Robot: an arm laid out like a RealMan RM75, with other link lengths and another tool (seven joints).
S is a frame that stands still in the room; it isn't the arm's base.
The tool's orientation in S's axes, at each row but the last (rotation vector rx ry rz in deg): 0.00 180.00 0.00; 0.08 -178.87 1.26; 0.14 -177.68 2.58; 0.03 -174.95 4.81; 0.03 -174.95 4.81
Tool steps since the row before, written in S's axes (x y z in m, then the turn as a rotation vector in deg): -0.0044 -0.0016 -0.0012 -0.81 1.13 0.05; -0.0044 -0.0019 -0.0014 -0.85 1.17 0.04; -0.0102 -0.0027 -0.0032 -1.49 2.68 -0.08; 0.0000 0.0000 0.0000 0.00 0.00 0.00; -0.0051 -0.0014 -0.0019 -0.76 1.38 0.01
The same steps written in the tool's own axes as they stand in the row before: 0.0044 -0.0016 0.0012 0.81 1.13 -0.05; 0.0044 -0.0019 0.0015 0.85 1.17 -0.04; 0.0101 -0.0026 0.0037 1.48 2.68 0.06; 0.0000 0.0000 0.0000 0.00 0.00 0.00; 0.0049 -0.0013 0.0024 0.76 1.38 -0.02
